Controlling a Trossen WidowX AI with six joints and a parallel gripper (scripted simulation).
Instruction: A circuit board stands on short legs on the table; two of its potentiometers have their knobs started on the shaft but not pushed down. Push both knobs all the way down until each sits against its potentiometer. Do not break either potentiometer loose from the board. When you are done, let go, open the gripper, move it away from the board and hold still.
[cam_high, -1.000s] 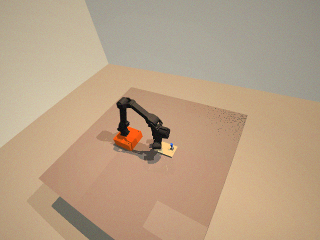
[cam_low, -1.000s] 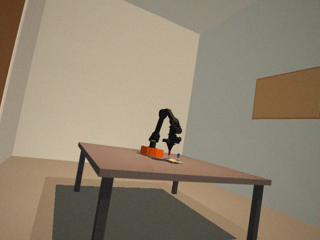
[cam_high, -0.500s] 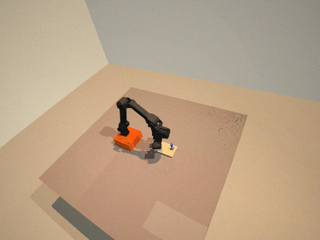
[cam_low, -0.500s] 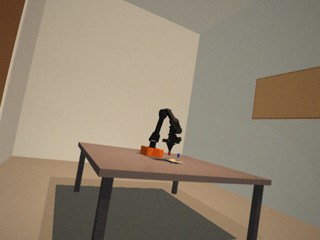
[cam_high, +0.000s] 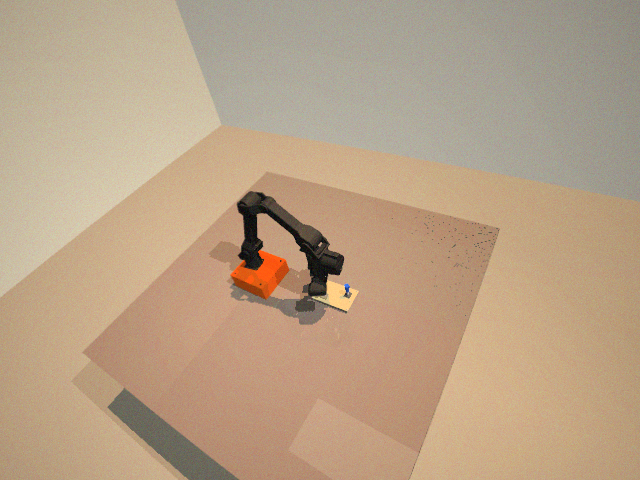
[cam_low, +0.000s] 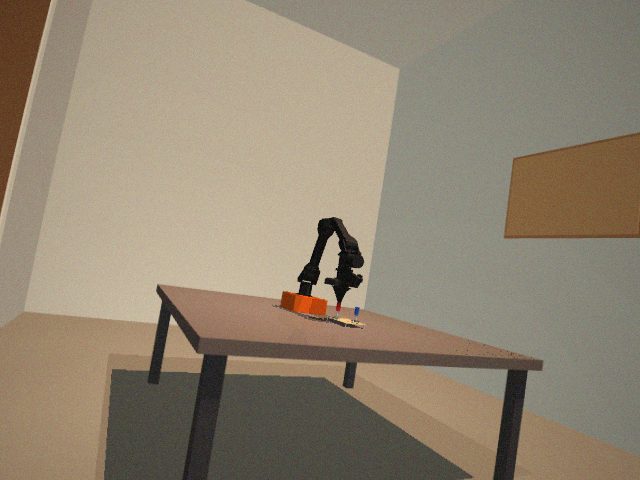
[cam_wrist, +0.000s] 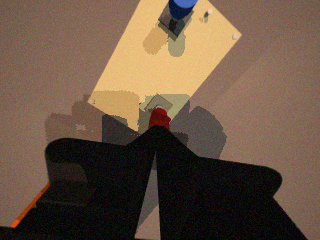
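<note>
The red knob is 10 mm below my gripper tip. Also, from my gripper tip: blue knob: 90 mm ahead, 30 mm to the left, 20 mm below.
</note>
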